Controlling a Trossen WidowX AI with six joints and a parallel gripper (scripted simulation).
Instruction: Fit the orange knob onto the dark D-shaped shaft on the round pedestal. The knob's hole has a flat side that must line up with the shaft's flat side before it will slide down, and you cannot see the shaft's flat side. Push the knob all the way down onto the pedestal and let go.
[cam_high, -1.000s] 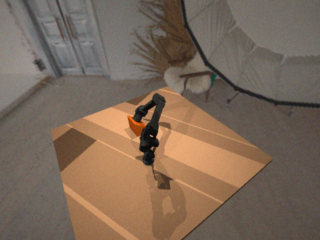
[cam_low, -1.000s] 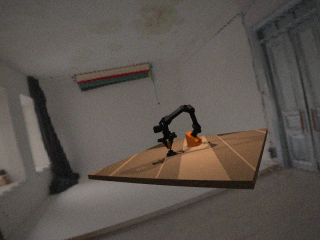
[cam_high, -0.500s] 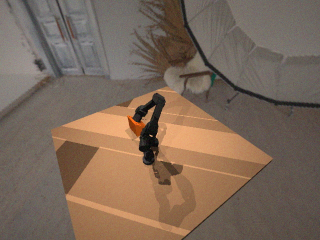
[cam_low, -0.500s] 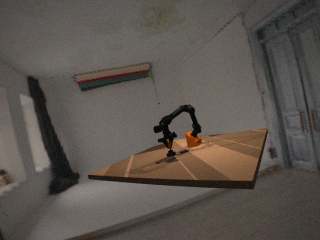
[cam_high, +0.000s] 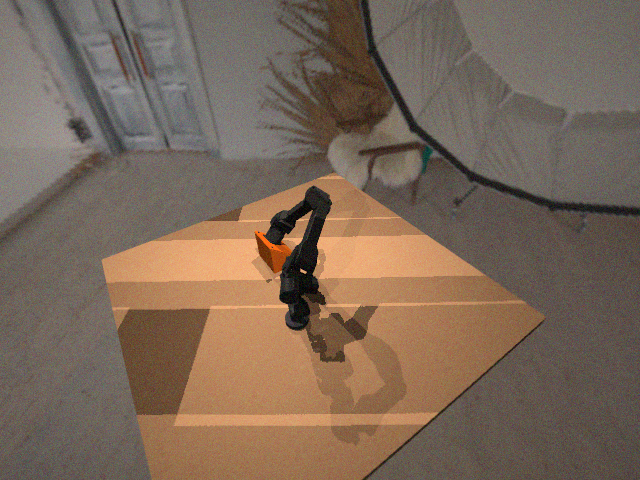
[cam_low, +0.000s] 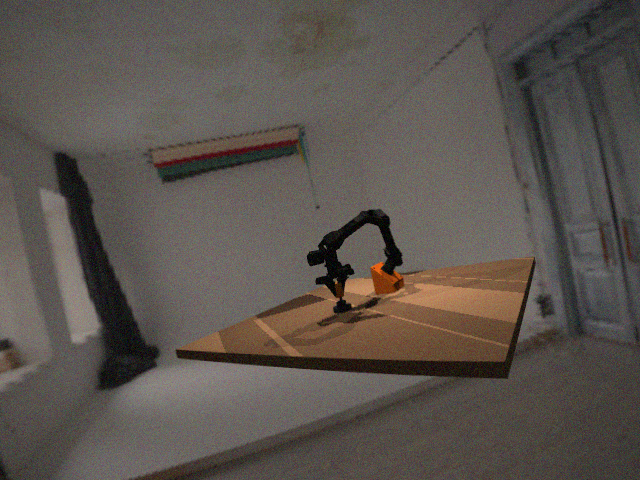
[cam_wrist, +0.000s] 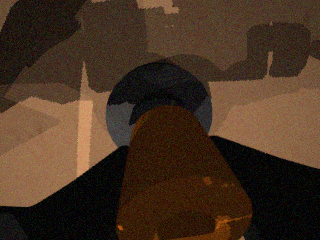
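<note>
Right now the orange knob is 2 cm above my gripper tip. Also, from my gripper tip: pedestal: 4 cm below.
</note>
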